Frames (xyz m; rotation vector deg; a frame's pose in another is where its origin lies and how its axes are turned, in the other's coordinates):
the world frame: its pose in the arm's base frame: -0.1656 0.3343 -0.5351 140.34 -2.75 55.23
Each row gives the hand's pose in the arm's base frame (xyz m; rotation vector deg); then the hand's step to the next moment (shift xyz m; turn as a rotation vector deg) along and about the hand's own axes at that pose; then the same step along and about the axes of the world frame.
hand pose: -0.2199 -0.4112 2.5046 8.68 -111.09 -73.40
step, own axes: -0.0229 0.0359 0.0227 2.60 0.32 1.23
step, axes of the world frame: 0.0236 -0.0360 -0.0218 -0.95 1.37 -2.37
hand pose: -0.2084 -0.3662 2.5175 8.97 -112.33 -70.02
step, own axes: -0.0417 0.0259 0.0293 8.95 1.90 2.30
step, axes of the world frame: 0.0138 -0.0546 -0.0100 -1.57 5.66 -7.39
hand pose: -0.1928 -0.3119 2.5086 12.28 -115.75 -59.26
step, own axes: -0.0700 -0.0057 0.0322 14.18 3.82 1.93
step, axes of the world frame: -0.0147 -0.0718 0.0244 -0.75 9.58 -11.27
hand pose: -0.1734 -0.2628 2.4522 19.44 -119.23 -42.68
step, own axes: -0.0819 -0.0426 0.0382 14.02 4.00 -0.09
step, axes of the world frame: -0.0480 -0.0643 0.0595 1.05 10.09 -10.47
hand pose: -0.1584 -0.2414 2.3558 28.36 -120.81 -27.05
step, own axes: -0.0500 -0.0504 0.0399 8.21 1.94 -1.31
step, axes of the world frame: -0.0528 -0.0259 0.0563 1.67 6.34 -5.47
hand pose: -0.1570 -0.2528 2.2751 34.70 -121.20 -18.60
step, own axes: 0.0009 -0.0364 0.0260 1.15 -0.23 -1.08
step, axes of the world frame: -0.0322 0.0161 0.0265 1.02 1.21 -0.19
